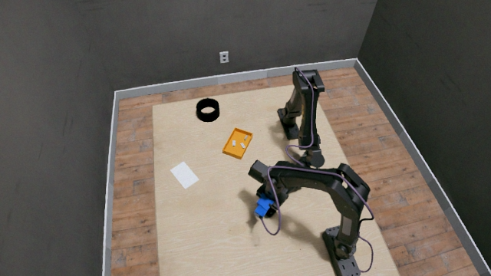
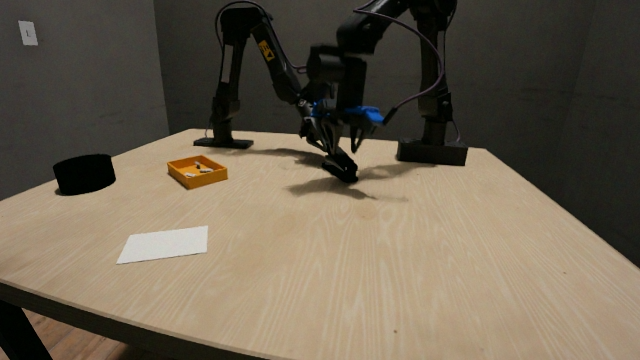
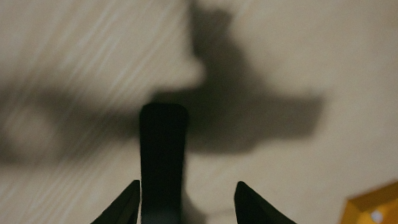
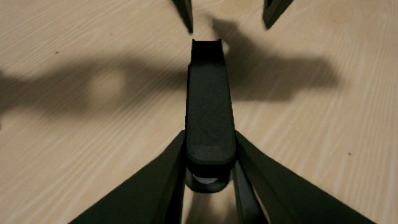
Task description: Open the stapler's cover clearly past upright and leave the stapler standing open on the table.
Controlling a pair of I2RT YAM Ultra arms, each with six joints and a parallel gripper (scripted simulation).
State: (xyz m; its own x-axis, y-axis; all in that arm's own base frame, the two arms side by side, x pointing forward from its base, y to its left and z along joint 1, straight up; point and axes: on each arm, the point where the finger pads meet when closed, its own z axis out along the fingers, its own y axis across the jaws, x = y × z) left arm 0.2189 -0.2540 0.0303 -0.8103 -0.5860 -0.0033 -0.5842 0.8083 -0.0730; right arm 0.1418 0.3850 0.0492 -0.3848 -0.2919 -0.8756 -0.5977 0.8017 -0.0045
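Right now my left hand is 40 mm past the stapler cover, 10 mm to the left of it and 30 mm above it. The rest, counted from my left hand: orange tray (60 mm ahead, 350 mm to the right, 60 mm below); then white card (320 mm ahead, 240 mm to the right, 80 mm below); then black stapler (40 mm behind, 10 mm to the right, 50 mm below).
My right gripper is now 4 cm short of the stapler cover, 3 cm to the right of it and 1 cm above it. Round my right hand: orange tray: 14 cm ahead, 31 cm to the right, 4 cm below; then white card: 41 cm ahead, 20 cm to the right, 5 cm below; then black stapler: 4 cm ahead, 3 cm to the left, 2 cm below.
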